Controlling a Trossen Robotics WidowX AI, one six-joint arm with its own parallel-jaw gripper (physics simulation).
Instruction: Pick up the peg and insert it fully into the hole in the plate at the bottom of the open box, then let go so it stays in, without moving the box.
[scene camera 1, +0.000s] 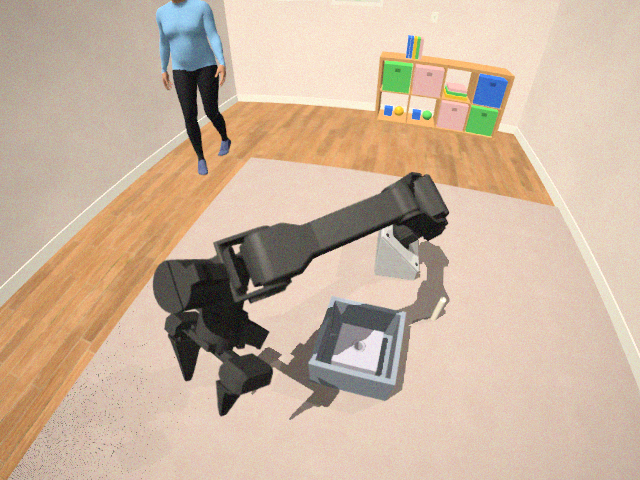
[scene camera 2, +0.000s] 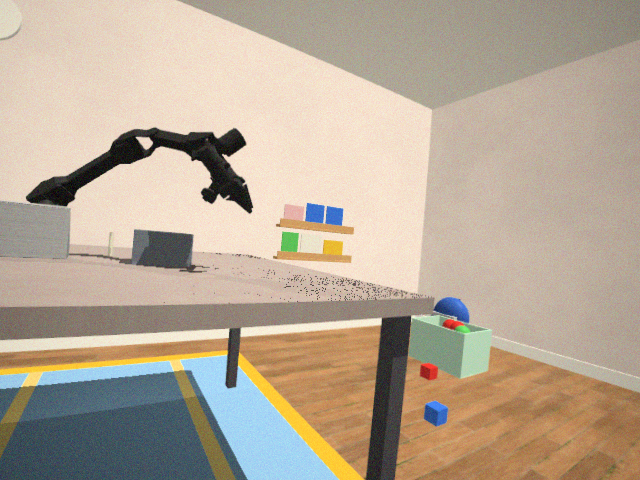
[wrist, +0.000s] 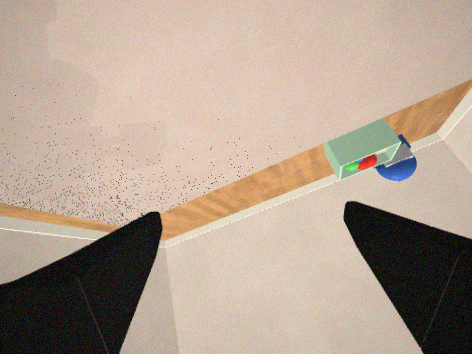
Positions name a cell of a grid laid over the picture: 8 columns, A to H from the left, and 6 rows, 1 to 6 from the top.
My gripper (scene camera 1: C5) is 0.49 m from the lens. A blue-grey box (scene camera 1: E5) is 0.59 m from the lens. A grey plate (scene camera 1: E5): 0.66 m from the lens. The marked spots on the blue-grey box and the grey plate are 0.12 m apart.
